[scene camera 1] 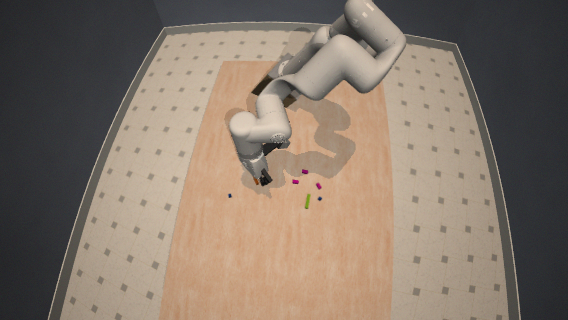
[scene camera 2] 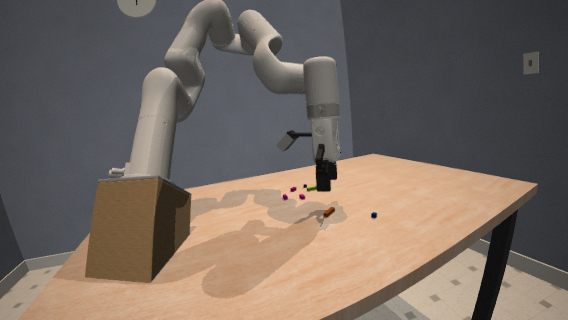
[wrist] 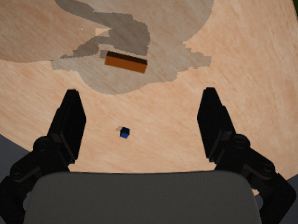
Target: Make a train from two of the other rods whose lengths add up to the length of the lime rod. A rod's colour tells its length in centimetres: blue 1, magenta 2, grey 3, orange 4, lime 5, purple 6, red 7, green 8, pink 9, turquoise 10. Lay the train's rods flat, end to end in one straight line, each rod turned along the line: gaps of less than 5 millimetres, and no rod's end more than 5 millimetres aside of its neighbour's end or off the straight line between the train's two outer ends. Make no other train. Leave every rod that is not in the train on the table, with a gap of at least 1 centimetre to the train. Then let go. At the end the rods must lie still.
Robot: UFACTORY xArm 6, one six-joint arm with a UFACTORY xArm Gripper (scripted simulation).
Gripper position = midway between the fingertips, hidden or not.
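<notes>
Scene camera 1 has the gripper (scene camera 1: 256, 173) in it. Scene camera 2 shows the gripper too (scene camera 2: 327, 185), and in the wrist view it's there as well, the gripper (wrist: 141, 103).
</notes>
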